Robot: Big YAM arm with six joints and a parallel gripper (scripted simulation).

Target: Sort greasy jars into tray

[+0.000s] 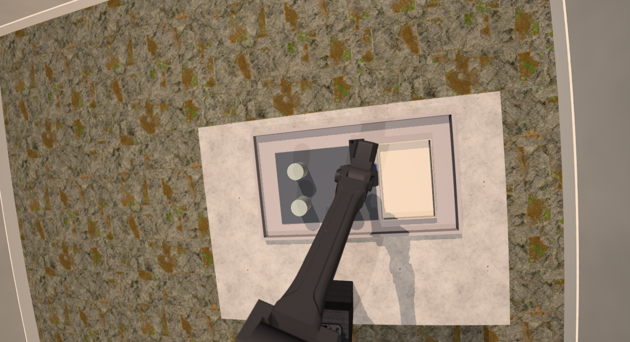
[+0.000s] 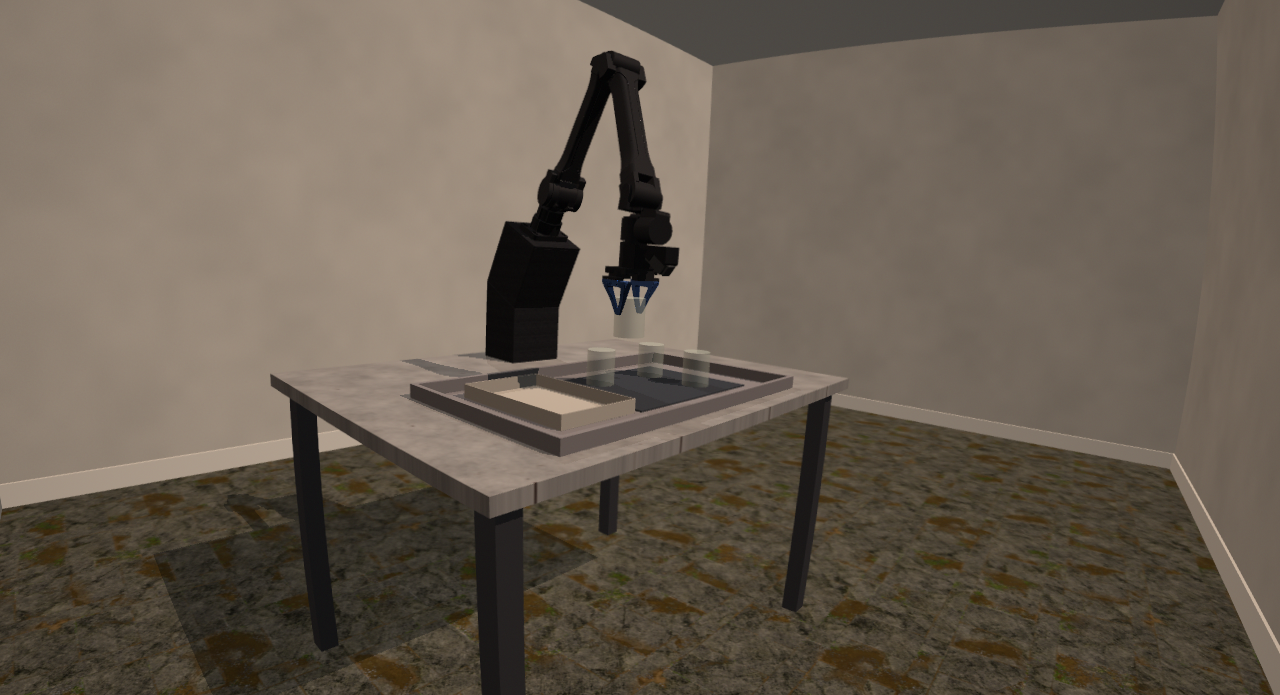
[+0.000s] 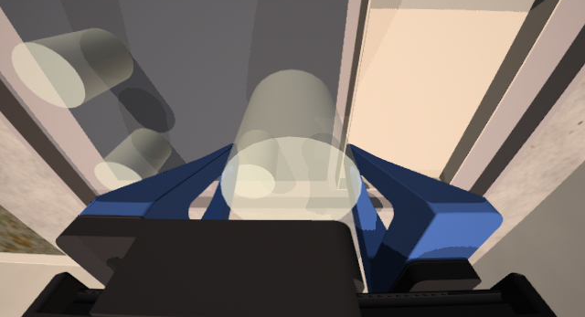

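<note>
The cream tray is 19 cm below my hand, 18 cm to the right of it and 5 cm behind it. Also, from my hand: dark grey mat (19 cm below, 14 cm to the left, 6 cm behind).
</note>
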